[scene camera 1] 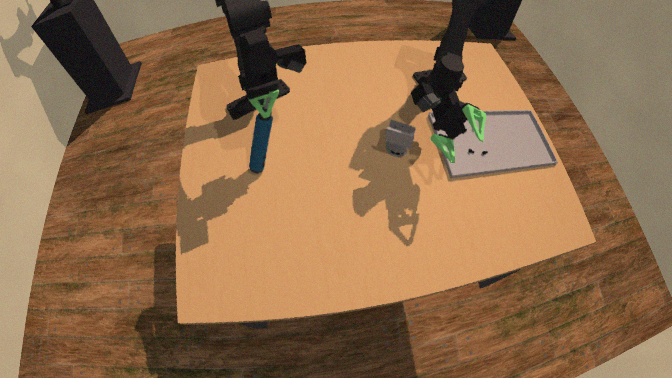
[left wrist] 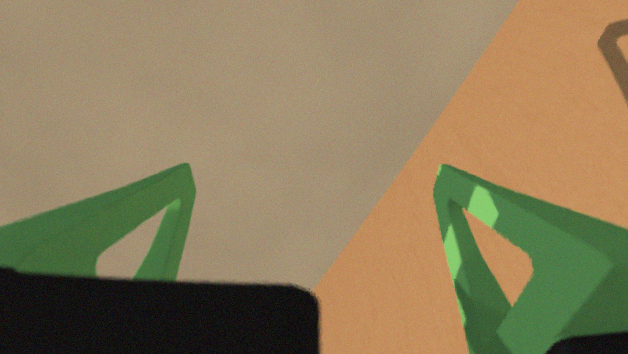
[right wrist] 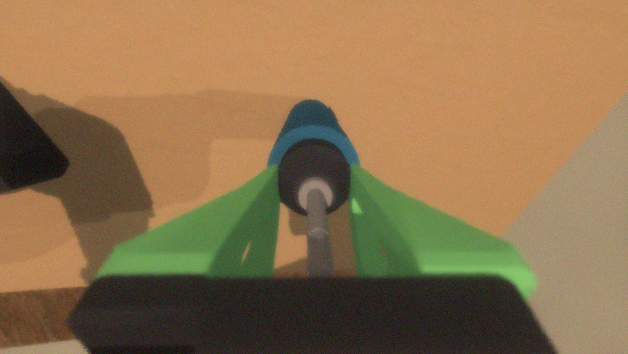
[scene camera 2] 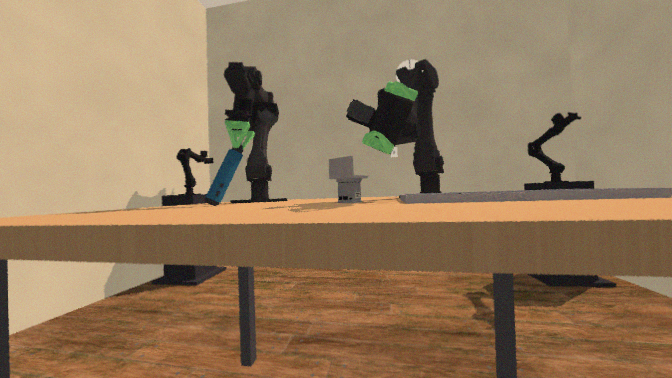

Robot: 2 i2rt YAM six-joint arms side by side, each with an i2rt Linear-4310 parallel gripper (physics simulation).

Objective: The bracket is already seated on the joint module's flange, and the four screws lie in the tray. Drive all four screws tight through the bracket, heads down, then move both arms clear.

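Frame: origin at the left arm's base, x ahead, y left, z up, level; millimetres.
Seen in the pictures: left gripper, fingertip midpoint: (scene camera 1: 466, 152) (left wrist: 314, 177) (scene camera 2: 387, 107); right gripper, fingertip midpoint: (scene camera 1: 265, 114) (right wrist: 314, 177) (scene camera 2: 237, 150); right arm's base, link origin: (scene camera 2: 260, 201).
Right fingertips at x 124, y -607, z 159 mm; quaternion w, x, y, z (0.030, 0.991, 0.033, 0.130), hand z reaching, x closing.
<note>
A point is followed by its place in that frame.
The grey bracket (scene camera 1: 400, 131) @(x 247, y -312, z 111 mm) (scene camera 2: 341, 168) @(x 253, y -310, z 83 mm) stands on the joint module (scene camera 1: 397, 150) @(x 247, y -306, z 27 mm) (scene camera 2: 350, 192) @(x 251, y -290, z 25 mm) near the table's middle; its screw holes cannot be made out. Small dark screws (scene camera 1: 484, 153) @(x 330, y -45, z 13 mm) lie in the grey tray (scene camera 1: 544, 137) @(x 348, y 239, z 13 mm) (scene camera 2: 500, 195) @(x 395, y -27, z 11 mm); they look like two clumps, their number unclear. My left gripper (scene camera 1: 468, 149) @(x 386, y -225, z 180 mm) (scene camera 2: 401, 123) (left wrist: 314, 177) @(x 386, y -225, z 180 mm) is open and empty, above the tray's left part. My right gripper (scene camera 1: 264, 117) @(x 124, y -607, z 159 mm) (scene camera 2: 241, 148) @(x 124, y -607, z 159 mm) (right wrist: 314, 177) @(x 124, y -607, z 159 mm) is shut on the dark collar of the blue screwdriver (scene camera 1: 260, 145) @(x 161, y -637, z 97 mm) (scene camera 2: 224, 177) @(x 163, y -629, z 78 mm) (right wrist: 313, 114) @(x 136, y -604, z 111 mm). Its handle slants down towards the table, its shank points back between the fingers.
The wooden table (scene camera 1: 310, 260) @(x 438, y -608, z 0 mm) (scene camera 2: 320, 245) @(x 624, y -343, z -20 mm) carries the module and, at the right, the low-walled tray. The right arm is left of the module, the left arm right of it. Dark pedestals (scene camera 1: 85, 60) stand beyond the table's back edge. Other small arms (scene camera 2: 545, 150) show in the background.
</note>
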